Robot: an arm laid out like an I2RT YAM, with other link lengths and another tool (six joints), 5 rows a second.
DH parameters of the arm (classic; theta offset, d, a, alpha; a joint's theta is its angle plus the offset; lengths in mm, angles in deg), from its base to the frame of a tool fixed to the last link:
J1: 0 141 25.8 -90
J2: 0 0 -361.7 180
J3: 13.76 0 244.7 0
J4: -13.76 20.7 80.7 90
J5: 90 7.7 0 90
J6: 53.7 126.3 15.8 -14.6
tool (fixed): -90 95.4 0 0
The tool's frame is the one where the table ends.
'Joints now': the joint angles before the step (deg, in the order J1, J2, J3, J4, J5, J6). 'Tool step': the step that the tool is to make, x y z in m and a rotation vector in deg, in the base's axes. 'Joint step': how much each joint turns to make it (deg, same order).
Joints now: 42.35, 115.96, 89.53, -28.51, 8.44, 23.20
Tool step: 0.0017, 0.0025, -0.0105, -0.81, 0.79, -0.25
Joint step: 0.17, 1.58, 0.83, -0.43, 0.29, 0.31
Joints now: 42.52, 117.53, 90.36, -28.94, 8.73, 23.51
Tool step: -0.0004, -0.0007, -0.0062, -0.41, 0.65, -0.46
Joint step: 0.01, 0.63, 0.05, -0.25, 0.15, 0.48
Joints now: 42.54, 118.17, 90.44, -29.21, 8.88, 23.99
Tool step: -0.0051, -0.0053, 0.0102, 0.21, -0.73, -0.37
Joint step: 0.17, -1.97, -1.30, -0.03, 0.58, 0.27
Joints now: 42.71, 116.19, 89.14, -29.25, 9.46, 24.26
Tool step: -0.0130, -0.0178, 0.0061, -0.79, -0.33, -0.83
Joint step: 0.00, -3.38, -3.92, 0.20, 1.13, 0.25
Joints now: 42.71, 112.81, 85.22, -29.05, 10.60, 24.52
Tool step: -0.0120, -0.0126, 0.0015, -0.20, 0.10, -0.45
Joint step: -0.01, -2.58, -3.53, 0.68, 0.31, 0.33
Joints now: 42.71, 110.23, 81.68, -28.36, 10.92, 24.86
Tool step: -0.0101, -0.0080, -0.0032, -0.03, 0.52, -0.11
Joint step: 0.01, -1.58, -2.88, 0.85, -0.21, 0.28
